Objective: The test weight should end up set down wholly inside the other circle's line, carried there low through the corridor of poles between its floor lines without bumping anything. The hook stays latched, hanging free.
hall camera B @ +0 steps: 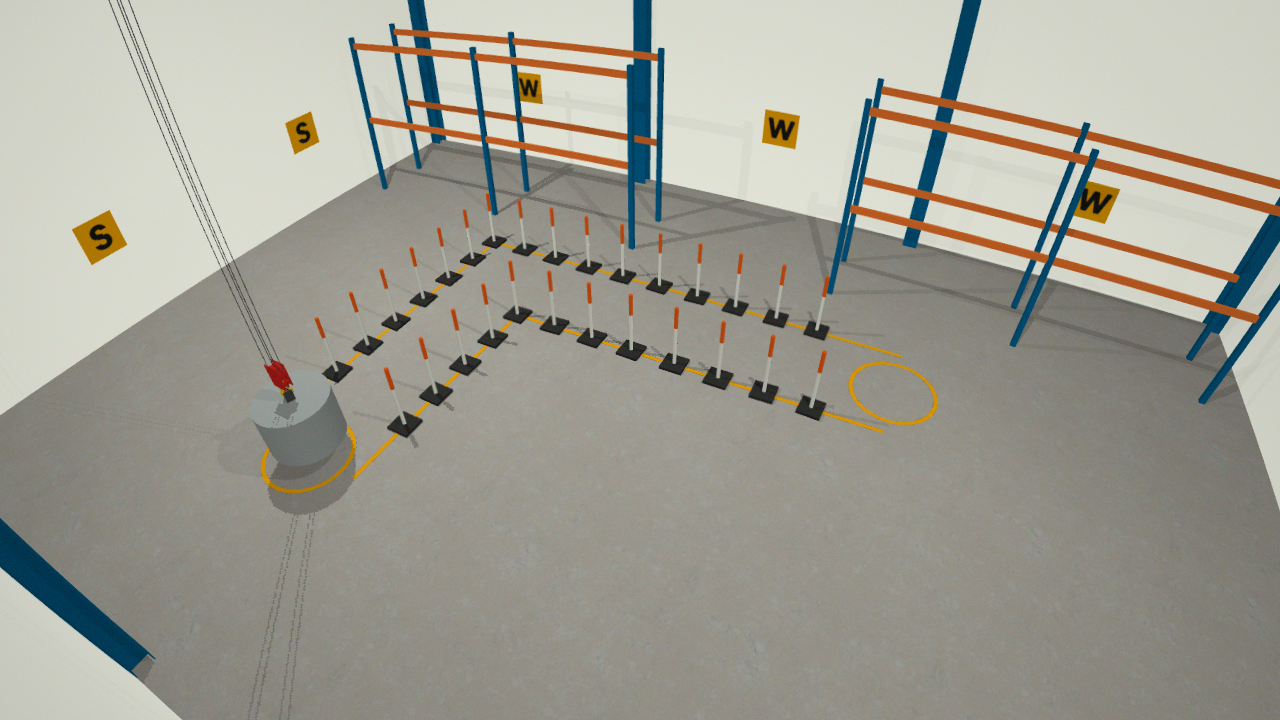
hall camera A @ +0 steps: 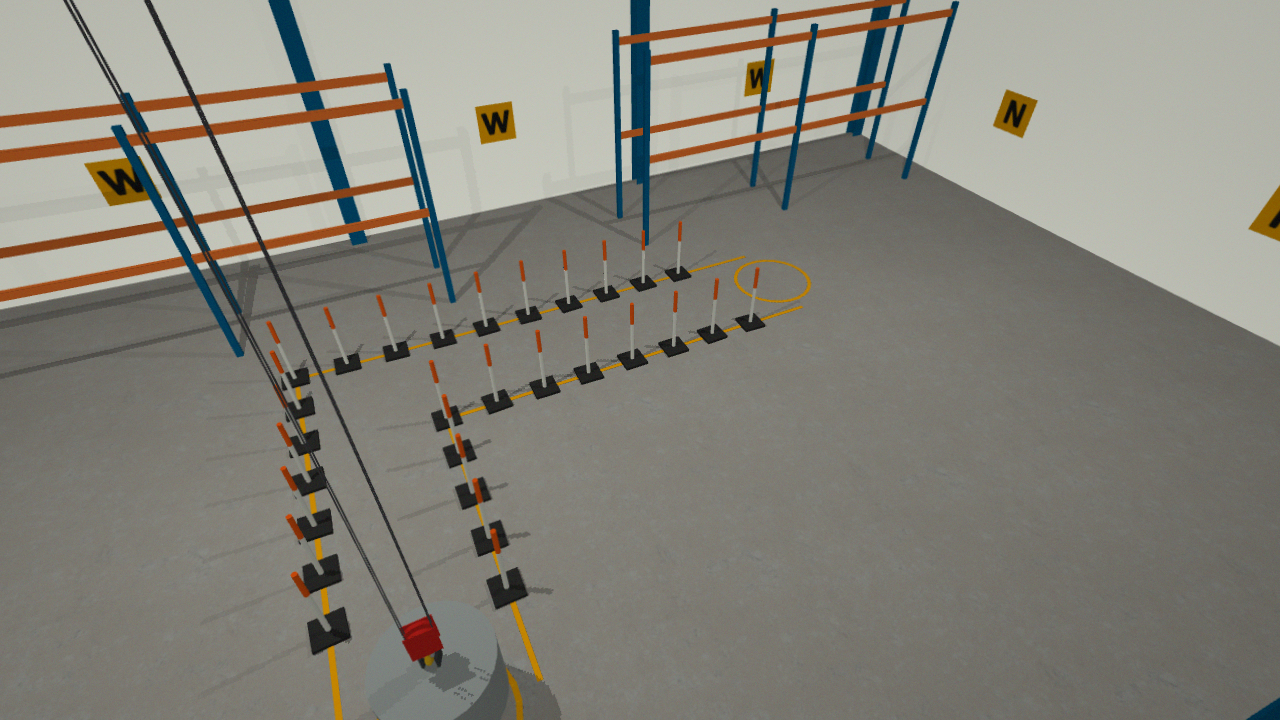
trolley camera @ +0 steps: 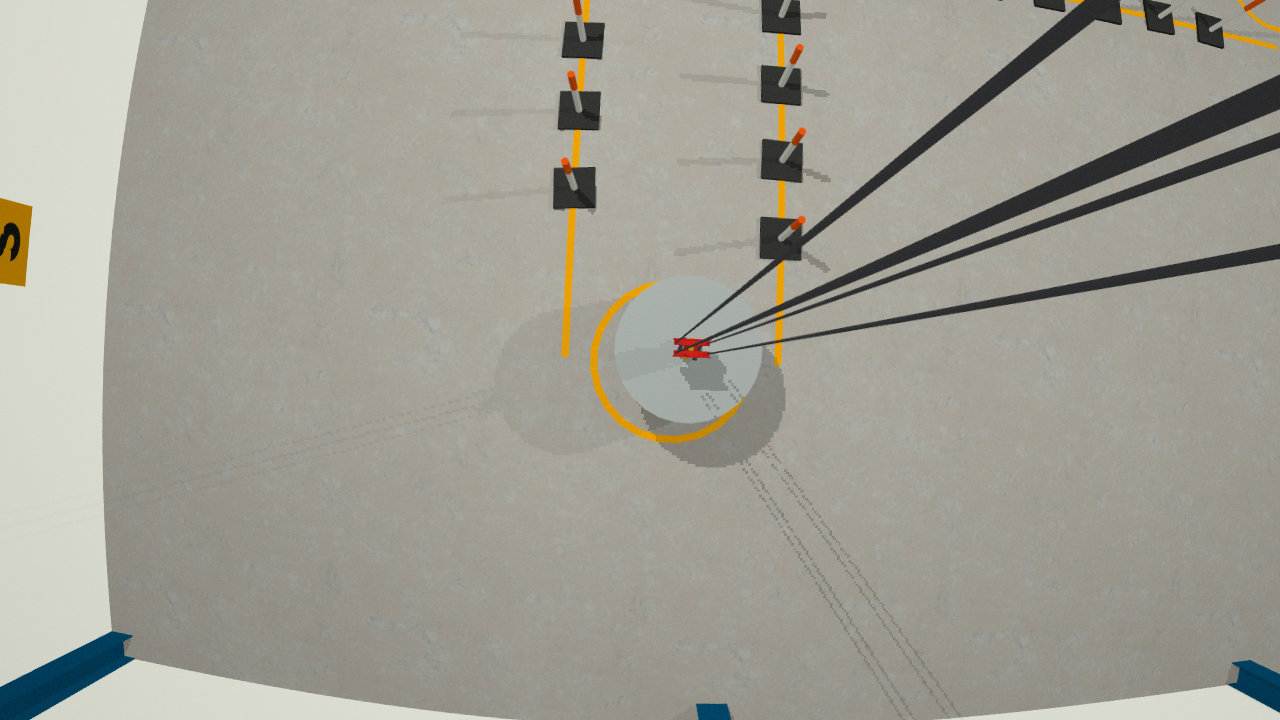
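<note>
The grey cylindrical test weight (hall camera A: 393, 689) (hall camera B: 299, 438) (trolley camera: 648, 326) hangs upright, low above the floor, its shadows offset from it. My gripper, the hook (hall camera A: 431, 660) (hall camera B: 287, 393) (trolley camera: 691, 349) under the red block, is shut on the weight's top; its latch is too small to make out. In the trolley view the weight covers the right part of the near circle's line (hall camera B: 308, 490) (trolley camera: 594, 358), close to the right floor line (trolley camera: 779, 304). The other circle (hall camera A: 735, 277) (hall camera B: 849, 385) lies at the corridor's far end. The weight is before the first poles.
Orange-tipped poles (hall camera A: 586, 344) (hall camera B: 631, 322) on black bases line both sides of the corridor, which bends once to the right. One blue-orange rack (hall camera A: 442, 259) (hall camera B: 631, 205) stands near the bend, another (hall camera A: 800, 116) (hall camera B: 838, 250) near the far circle. A blue column (hall camera B: 71, 597) stands beside hall camera B.
</note>
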